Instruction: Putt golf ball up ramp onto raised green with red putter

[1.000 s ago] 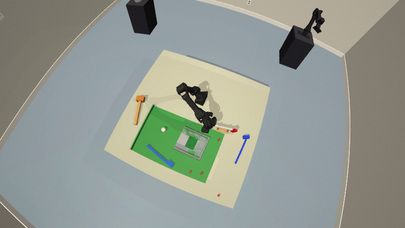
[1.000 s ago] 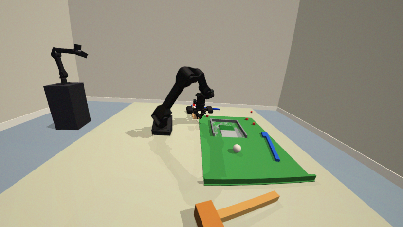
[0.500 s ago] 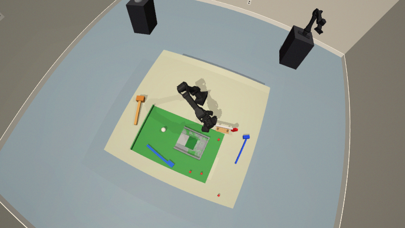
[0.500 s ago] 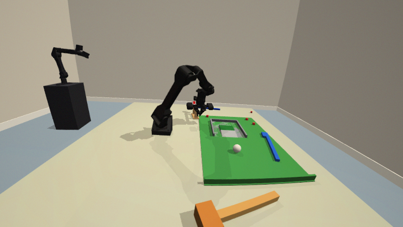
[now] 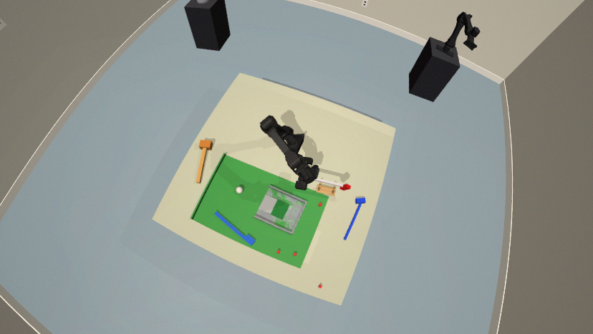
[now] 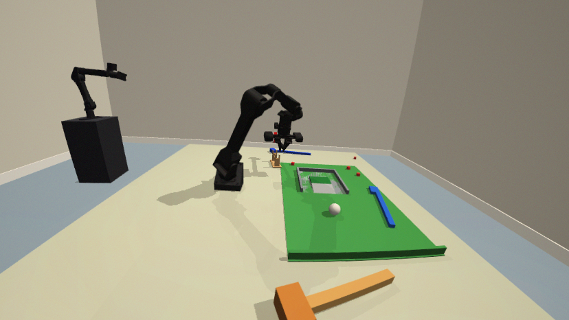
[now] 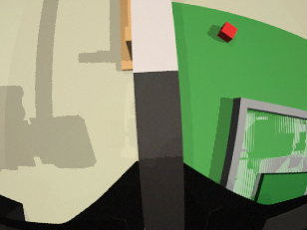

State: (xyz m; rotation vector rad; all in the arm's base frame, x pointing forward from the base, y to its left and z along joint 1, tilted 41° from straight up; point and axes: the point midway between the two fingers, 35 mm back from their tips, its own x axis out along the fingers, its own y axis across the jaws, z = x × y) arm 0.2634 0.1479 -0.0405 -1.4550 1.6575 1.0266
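Right now my gripper tip is 10 mm past the red putter, 110 mm to the right of it and 20 mm below it. Also, from my gripper tip: green mat (220 mm ahead, 230 mm to the right, 120 mm below); then wooden stand (10 mm behind, 130 mm to the left, 90 mm below); then blue mallet (120 mm ahead, 340 mm to the left, 110 mm below).
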